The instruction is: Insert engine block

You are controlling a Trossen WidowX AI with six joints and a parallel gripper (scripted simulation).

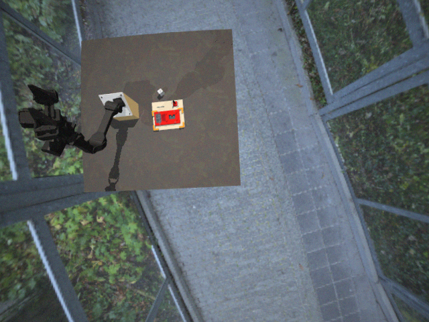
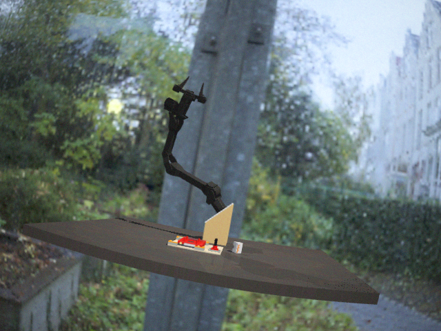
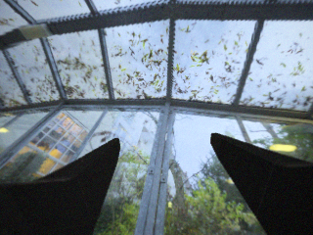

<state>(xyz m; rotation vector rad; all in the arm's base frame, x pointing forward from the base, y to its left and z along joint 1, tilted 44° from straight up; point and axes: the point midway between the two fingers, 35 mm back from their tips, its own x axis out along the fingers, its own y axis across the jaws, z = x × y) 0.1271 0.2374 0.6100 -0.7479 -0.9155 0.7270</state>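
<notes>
The grey engine block is 150 mm ahead of my gripper tip, 330 mm to the left of it and 790 mm below it.
</notes>
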